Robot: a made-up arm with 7 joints.
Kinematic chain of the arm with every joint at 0, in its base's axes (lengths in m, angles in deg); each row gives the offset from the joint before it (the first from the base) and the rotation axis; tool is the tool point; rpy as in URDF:
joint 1: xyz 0 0 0.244 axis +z
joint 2: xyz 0 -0.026 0.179 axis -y
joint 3: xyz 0 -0.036 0.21 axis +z
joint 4: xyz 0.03 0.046 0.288 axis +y
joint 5: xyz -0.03 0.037 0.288 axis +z
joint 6: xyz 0 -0.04 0.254 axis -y
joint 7: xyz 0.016 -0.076 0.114 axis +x
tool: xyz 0 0 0 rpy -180 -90 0
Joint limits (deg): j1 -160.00..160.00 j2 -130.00..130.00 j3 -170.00..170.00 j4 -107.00..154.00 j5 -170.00..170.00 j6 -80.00..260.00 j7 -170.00..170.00
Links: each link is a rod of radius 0.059 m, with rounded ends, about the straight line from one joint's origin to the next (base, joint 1, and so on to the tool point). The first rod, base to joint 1, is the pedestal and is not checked.
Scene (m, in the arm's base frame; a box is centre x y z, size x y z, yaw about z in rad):
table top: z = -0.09
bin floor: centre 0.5 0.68 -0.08 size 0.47 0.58 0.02 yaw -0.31
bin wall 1: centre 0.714 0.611 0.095 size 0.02 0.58 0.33 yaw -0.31
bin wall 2: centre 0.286 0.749 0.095 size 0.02 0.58 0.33 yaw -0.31
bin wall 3: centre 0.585 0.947 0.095 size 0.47 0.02 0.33 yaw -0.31
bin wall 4: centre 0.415 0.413 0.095 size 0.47 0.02 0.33 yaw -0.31
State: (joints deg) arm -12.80 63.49 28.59 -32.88 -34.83 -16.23 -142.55
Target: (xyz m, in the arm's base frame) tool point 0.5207 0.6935 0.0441
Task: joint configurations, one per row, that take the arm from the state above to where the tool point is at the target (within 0.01 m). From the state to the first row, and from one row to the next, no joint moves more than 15 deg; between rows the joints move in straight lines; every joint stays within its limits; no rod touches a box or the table.
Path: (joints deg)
1: -26.22 61.33 19.19 -37.97 -36.60 -14.52 -142.55
2: -39.64 59.17 9.80 -43.05 -38.36 -12.80 -142.55
3: -53.06 57.01 0.40 -48.14 -40.13 -11.09 -142.55
4: -66.48 54.85 -8.99 -53.23 -41.89 -9.37 -142.55
5: -79.90 52.69 -18.39 -58.32 -43.66 -7.66 -142.55
6: -93.33 50.54 -27.79 -63.40 -45.42 -5.94 -142.55
7: -106.75 48.38 -37.18 -68.49 -47.19 -4.23 -142.55
8: -109.17 59.09 -34.10 -64.72 -46.70 -4.02 -142.55
9: -111.59 69.81 -31.02 -60.95 -46.21 -3.81 -142.55
10: -114.01 80.53 -27.94 -57.18 -45.71 -3.60 -142.55

